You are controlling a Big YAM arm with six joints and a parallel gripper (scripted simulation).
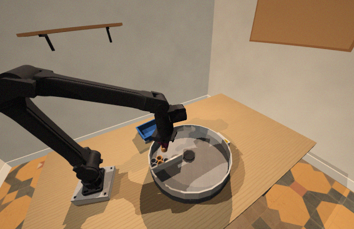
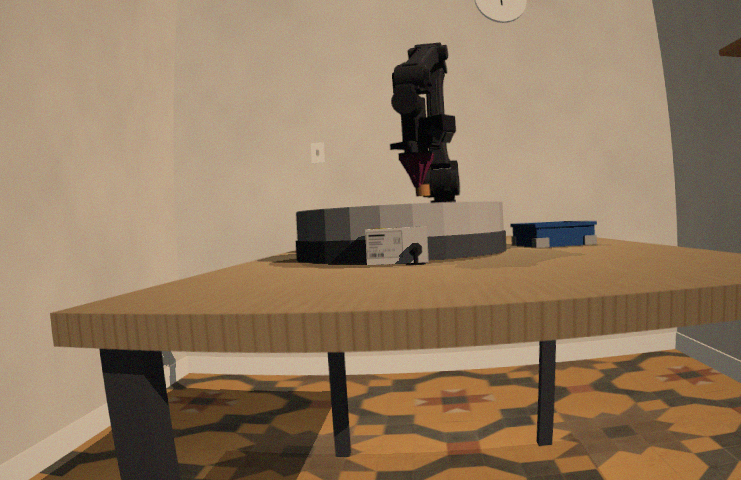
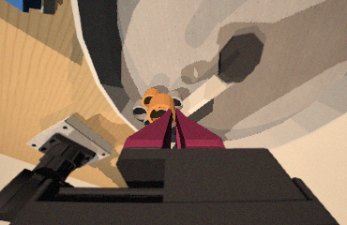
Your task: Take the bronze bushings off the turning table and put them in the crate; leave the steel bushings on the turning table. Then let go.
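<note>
My hand is 300 mm to the right of the blue crate, 120 mm above it and 30 mm past it. The rest, counted from my hand: grey turning table 110 mm ahead, 100 mm below, 20 mm to the right.
</note>
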